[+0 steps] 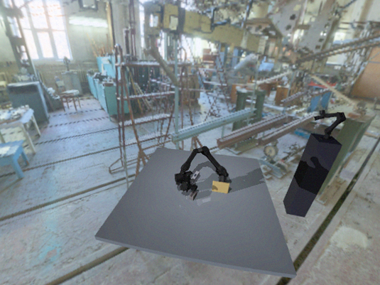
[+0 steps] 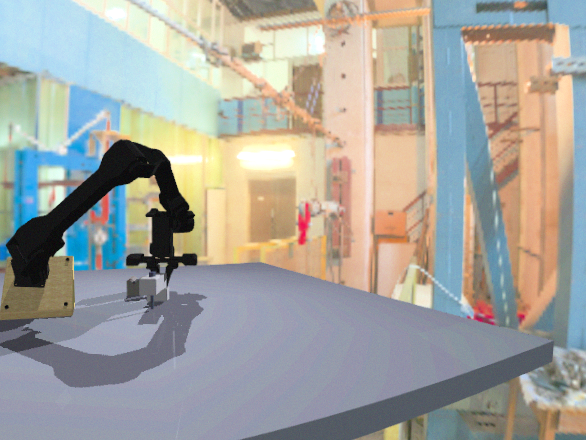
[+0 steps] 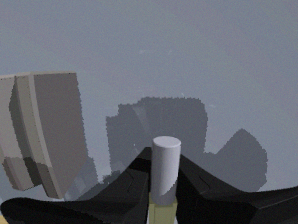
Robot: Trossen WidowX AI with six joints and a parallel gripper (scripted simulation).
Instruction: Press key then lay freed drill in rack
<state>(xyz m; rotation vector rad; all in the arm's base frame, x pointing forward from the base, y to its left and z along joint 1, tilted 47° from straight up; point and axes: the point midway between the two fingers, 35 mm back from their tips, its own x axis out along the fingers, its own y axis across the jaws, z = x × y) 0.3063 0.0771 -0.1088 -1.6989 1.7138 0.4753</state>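
My gripper tip is now 40 mm to the left of the drill, 40 mm below it and 10 mm past it. The rest, counted from my gripper tip: light grey block: 140 mm to the right, 40 mm above, 30 mm behind; then rack: 70 mm behind, 30 mm to the left, 10 mm above.
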